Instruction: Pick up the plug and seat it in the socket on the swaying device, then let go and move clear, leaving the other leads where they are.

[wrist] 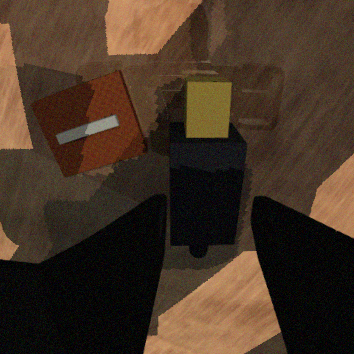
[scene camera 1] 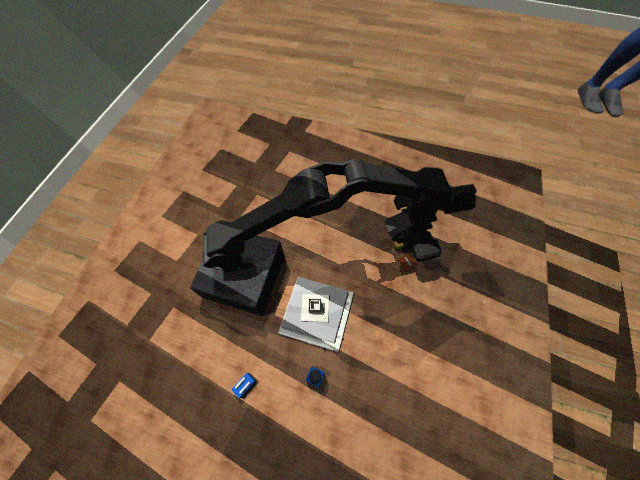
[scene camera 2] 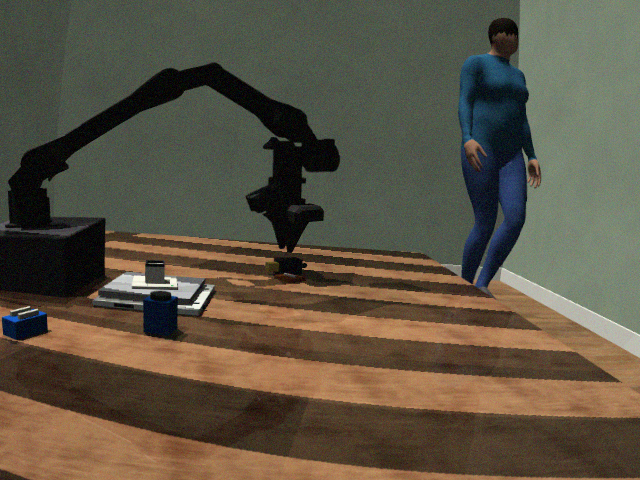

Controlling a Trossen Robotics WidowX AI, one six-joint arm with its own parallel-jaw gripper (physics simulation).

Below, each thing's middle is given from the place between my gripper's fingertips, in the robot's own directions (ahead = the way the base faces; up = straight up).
Now: the plug (wrist: 207, 154) 30 mm below my hand. Also, from my hand: device (scene camera 1: 316, 313): 260 mm to the right, 200 mm behind, 20 mm below.
